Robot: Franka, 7 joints.
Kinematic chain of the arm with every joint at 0, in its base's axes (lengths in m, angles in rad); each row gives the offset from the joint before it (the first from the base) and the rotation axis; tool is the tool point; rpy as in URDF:
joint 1: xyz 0 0 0.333 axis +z
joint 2: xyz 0 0 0 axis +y
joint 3: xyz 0 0 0.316 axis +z
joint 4: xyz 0.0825 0 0 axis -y
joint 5: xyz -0.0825 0 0.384 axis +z
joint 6: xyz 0 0 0 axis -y
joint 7: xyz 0.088 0 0 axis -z
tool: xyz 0 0 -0.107 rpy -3.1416 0 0
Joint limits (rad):
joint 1: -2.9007..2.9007
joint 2: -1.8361..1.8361
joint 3: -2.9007..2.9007
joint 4: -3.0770..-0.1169
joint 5: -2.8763..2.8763
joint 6: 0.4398..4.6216
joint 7: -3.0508..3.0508
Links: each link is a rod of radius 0.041 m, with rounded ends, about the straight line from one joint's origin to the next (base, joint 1, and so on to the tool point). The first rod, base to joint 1, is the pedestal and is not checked.
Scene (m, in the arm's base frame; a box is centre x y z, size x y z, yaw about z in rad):
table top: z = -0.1
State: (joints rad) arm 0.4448 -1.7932 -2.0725 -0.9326 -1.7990 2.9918 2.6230
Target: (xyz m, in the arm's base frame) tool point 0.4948 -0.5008 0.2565
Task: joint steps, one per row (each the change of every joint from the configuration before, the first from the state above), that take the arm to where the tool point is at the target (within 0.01 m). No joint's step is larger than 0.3 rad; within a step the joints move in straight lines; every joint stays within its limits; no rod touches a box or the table.
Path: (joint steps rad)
1: 0.2337 0.0345 0.0754 -0.1463 -0.0165 0.0123 0.0000
2: 0.2337 0.0346 0.0754 -0.1462 -0.0165 0.0124 0.0000
3: 0.2337 0.0345 0.0754 -0.1463 -0.0165 0.0123 0.0000
4: 0.2337 0.0345 0.0755 -0.1463 -0.0164 0.0124 0.0000

